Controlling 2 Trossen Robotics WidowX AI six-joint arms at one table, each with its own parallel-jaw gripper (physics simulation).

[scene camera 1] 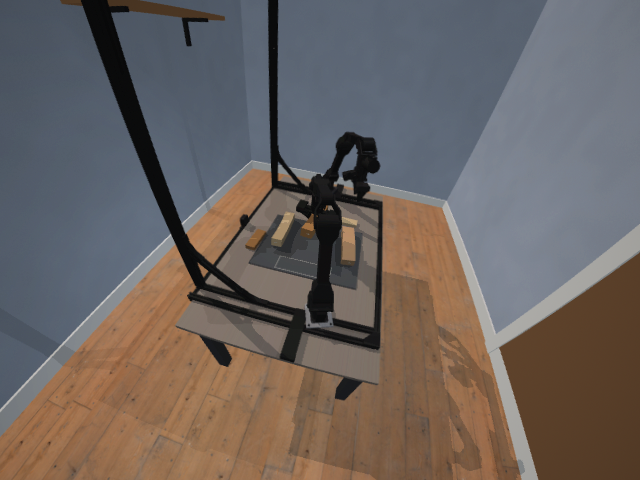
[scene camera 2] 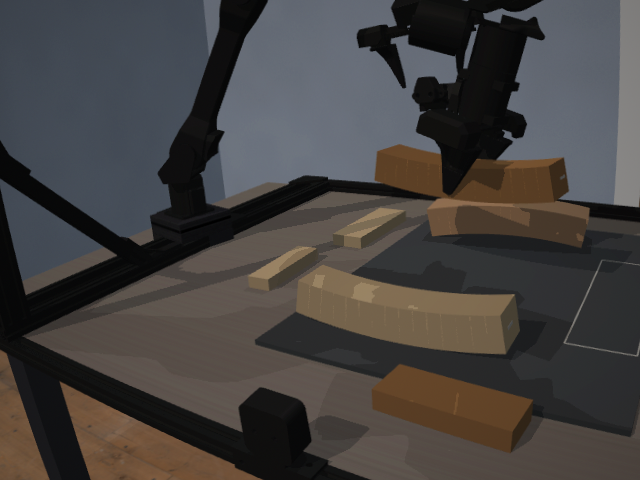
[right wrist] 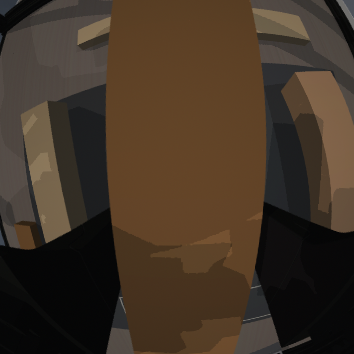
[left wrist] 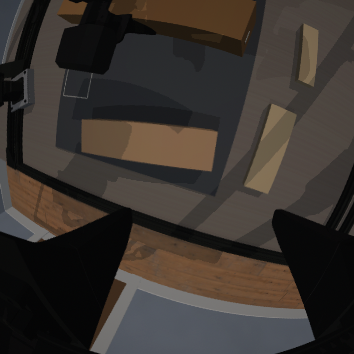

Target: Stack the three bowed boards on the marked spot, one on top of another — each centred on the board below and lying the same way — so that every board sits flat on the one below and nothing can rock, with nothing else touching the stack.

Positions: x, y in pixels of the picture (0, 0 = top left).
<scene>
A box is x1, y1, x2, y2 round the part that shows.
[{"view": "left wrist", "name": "left gripper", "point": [205, 217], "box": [0, 207, 353, 353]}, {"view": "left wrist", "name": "dark brown bowed board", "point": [230, 33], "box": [56, 0, 255, 56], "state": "held by the right gripper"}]
</scene>
